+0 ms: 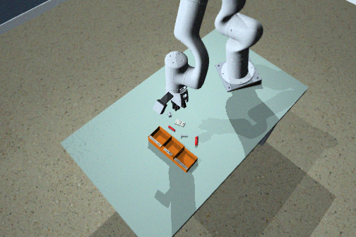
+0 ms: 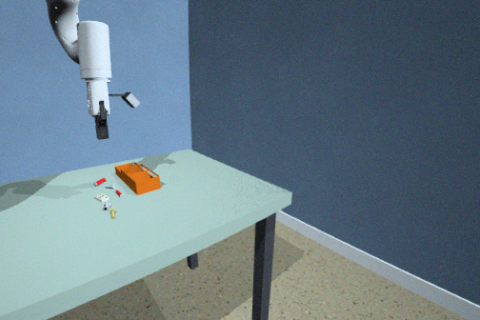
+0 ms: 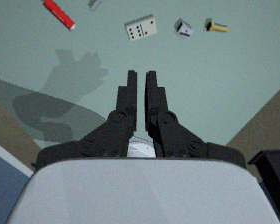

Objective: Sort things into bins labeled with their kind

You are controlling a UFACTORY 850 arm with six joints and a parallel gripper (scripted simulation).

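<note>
My gripper is now 11 cm short of the orange bin row, 6 cm to the right of it and 19 cm above it. From my hand the other things lie so: grey bolt: 2 cm ahead, 6 cm to the left, 21 cm below; then grey piece: 4 cm behind, 8 cm to the right, 20 cm below; then white domino: 3 cm behind, 21 cm below.
</note>
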